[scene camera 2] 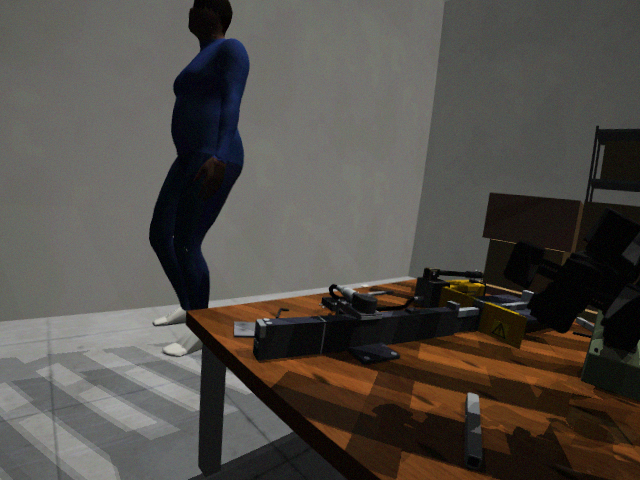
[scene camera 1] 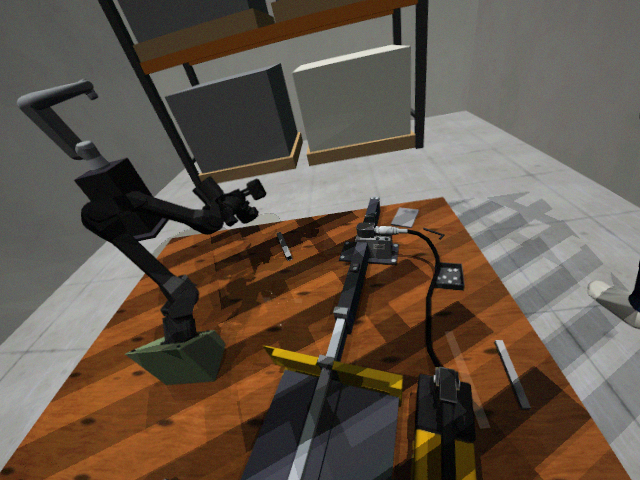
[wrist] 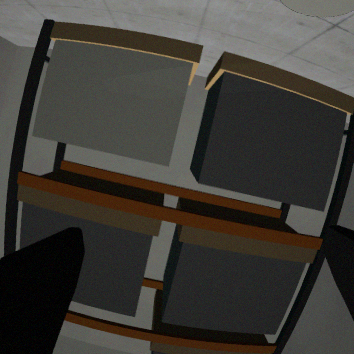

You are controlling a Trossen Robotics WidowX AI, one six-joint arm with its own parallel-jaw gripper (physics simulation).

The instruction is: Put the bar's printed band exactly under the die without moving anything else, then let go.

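Frame: origin at the arm's base, x right, y back, z down, level; millimetres.
Seen in the pictures: gripper, between the fingertips: [scene camera 2: 563, 302] [scene camera 1: 246, 189] [wrist: 209, 241]; arm's base, origin of its link: [scene camera 2: 620, 337] [scene camera 1: 180, 339].
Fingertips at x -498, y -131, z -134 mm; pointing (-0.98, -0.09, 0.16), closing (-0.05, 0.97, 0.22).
Pixels of each thing's top centre, then the offset from my fingertips to it. "spot": a spot on its surface instead.
- short grey bar, centre of its top: [scene camera 2: 474, 420] [scene camera 1: 283, 243] dx +58, dy -76, dz +229 mm
- dark press-like fixture, a spot on its surface: [scene camera 1: 379, 248] spot: dx +223, dy -422, dz +197 mm
- round cylinder, centre of its top: [scene camera 2: 360, 292] [scene camera 1: 373, 225] dx +187, dy -414, dz +126 mm
- black hose, a spot on its surface: [scene camera 1: 428, 310] spot: dx +453, dy -498, dz +237 mm
- yellow-black unit, a spot on its surface: [scene camera 1: 445, 413] spot: dx +723, dy -419, dz +116 mm
- dotted black square, a spot on its surface: [scene camera 1: 449, 276] spot: dx +345, dy -602, dz +247 mm
- hex key, centre of its top: [scene camera 1: 432, 232] dx +138, dy -629, dz +243 mm
- pale strip, centre of its top: [scene camera 1: 511, 370] [scene camera 2: 380, 292] dx +631, dy -611, dz +240 mm
A short grey bar [scene camera 1: 283, 245] [scene camera 2: 473, 431] lies flat on the wooden table. Its printed band is too small to make out clearly. A dark press-like fixture [scene camera 1: 379, 248] with a round cylinder [scene camera 1: 366, 229] [scene camera 2: 364, 303] stands at a long dark beam [scene camera 1: 352, 297] [scene camera 2: 289, 336]; I cannot make out the die. The bar lies apart from the fixture. My gripper [scene camera 1: 256, 202] [scene camera 2: 535, 287] [wrist: 209, 241] is open and empty, raised above the table, up and left of the bar in scene camera 1. In the wrist view its fingers are spread before a rack; bar and fixture do not show there.
A black hose [scene camera 1: 428, 310] runs to a yellow-black unit [scene camera 1: 445, 413]. A yellow guard [scene camera 1: 367, 376] [scene camera 2: 500, 325] crosses the beam. A dotted black square [scene camera 1: 449, 276], a hex key [scene camera 1: 434, 233] and a pale strip [scene camera 1: 511, 374] lie right. A dark box [scene camera 1: 116, 196] hangs near the arm.
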